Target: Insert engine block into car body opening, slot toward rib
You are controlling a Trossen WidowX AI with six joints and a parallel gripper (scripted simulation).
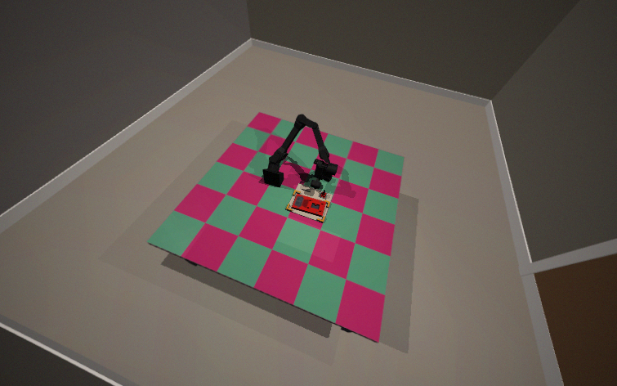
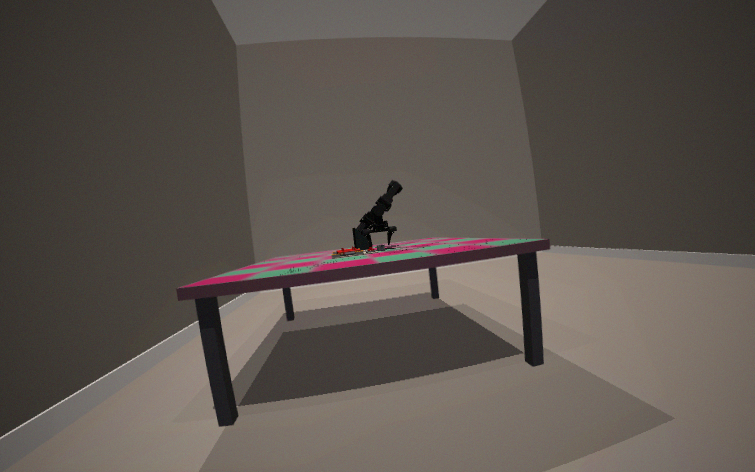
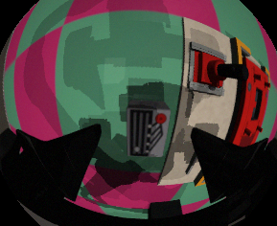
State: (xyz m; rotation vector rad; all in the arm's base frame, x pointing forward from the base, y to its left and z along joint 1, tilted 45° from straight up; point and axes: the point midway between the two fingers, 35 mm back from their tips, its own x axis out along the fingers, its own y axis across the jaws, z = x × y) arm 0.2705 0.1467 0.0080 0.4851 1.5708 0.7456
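The grey engine block is 10 mm to the left of my gripper tip and 10 mm below it.
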